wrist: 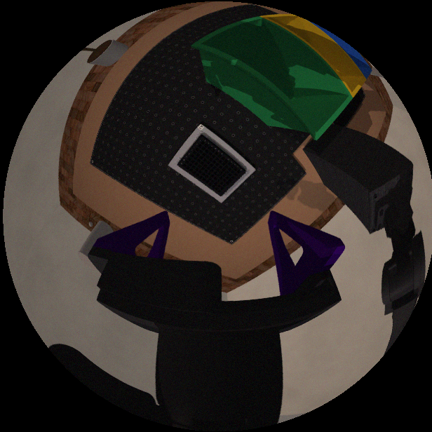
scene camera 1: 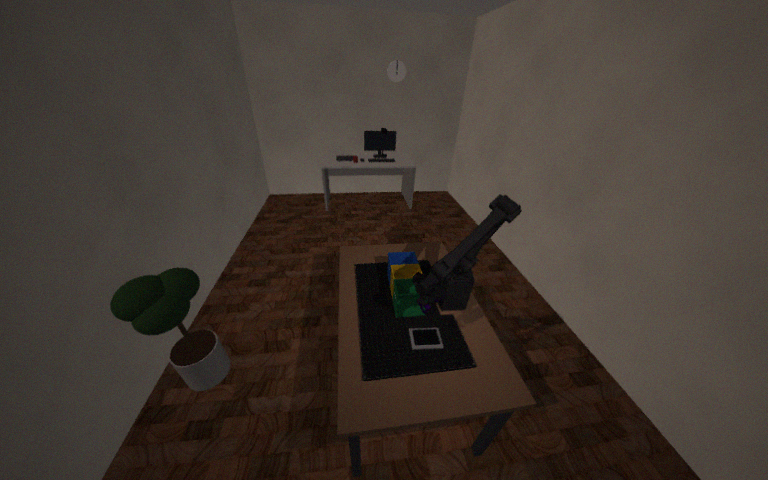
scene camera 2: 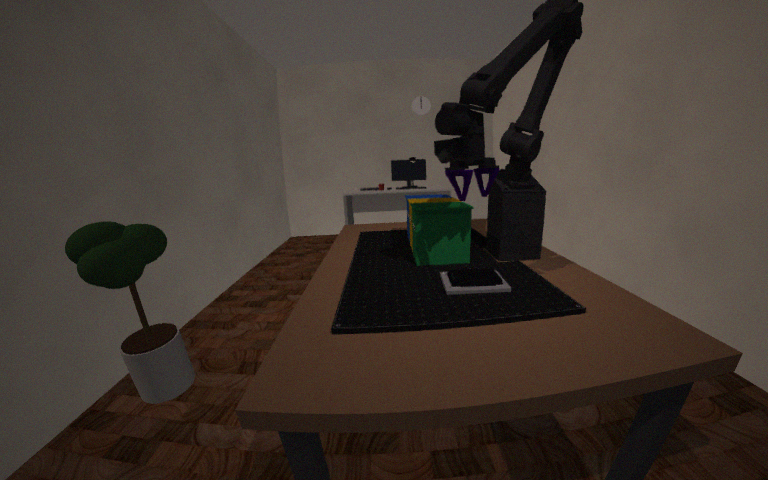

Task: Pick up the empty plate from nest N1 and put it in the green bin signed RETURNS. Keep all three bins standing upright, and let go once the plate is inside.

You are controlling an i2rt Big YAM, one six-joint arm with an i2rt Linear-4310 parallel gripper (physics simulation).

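Pixels of known places: gripper, between the fingertips: (scene camera 1: pixel 430 307) (scene camera 2: pixel 473 198); arm's base, origin of its link: (scene camera 1: pixel 458 270) (scene camera 2: pixel 515 180).
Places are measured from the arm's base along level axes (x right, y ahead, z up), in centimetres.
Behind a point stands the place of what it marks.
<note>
The empty plate (scene camera 1: pixel 426 337) @[x -26.4, y 21.9, z -22.3 cm] (scene camera 2: pixel 474 277) @[x -27.3, y 22.3, z -22.5 cm] (wrist: pixel 212 165) looks like a black gridded rectangle and lies flat inside the pale frame of nest N1 (scene camera 1: pixel 426 346) @[x -30.7, y 22.7, z -23.8 cm] (scene camera 2: pixel 478 290) @[x -31.5, y 22.4, z -24.1 cm] (wrist: pixel 197 182). The green bin (scene camera 1: pixel 409 307) @[x -9.9, y 28.3, z -17.4 cm] (scene camera 2: pixel 441 237) @[x -9.9, y 27.8, z -16.2 cm] (wrist: pixel 240 45) stands upright beside the nest; its RETURNS sign is not readable. The yellow bin (scene camera 1: pixel 404 271) @[x 14.9, y 27.3, z -12.2 cm] (wrist: pixel 310 40) and blue bin (scene camera 1: pixel 402 258) @[x 28.0, y 26.5, z -11.8 cm] (wrist: pixel 350 52) stand upright in a row behind it. My gripper (scene camera 2: pixel 474 197) @[x -23.6, y 22.0, z -3.0 cm] (wrist: pixel 218 216) is open and empty, fingers pointing down. It hangs high, apart from the plate. In scene camera 1 its fingertips are partly hidden.
The bins and nest stand on a black dotted mat (scene camera 1: pixel 385 350) @[x -30.4, y 43.6, z -25.0 cm] (scene camera 2: pixel 385 305) @[x -35.2, y 44.8, z -25.0 cm] (wrist: pixel 145 125) on the brown table (scene camera 1: pixel 430 399) @[x -54.9, y 26.4, z -26.3 cm] (scene camera 2: pixel 453 367) @[x -55.2, y 33.4, z -26.3 cm]. The arm's dark base (scene camera 1: pixel 457 291) @[x -6.4, y 0.5, z -10.4 cm] (scene camera 2: pixel 515 220) @[x -6.4, y 2.5, z -12.4 cm] (wrist: pixel 360 165) stands at the table's right side, close to the green bin.
</note>
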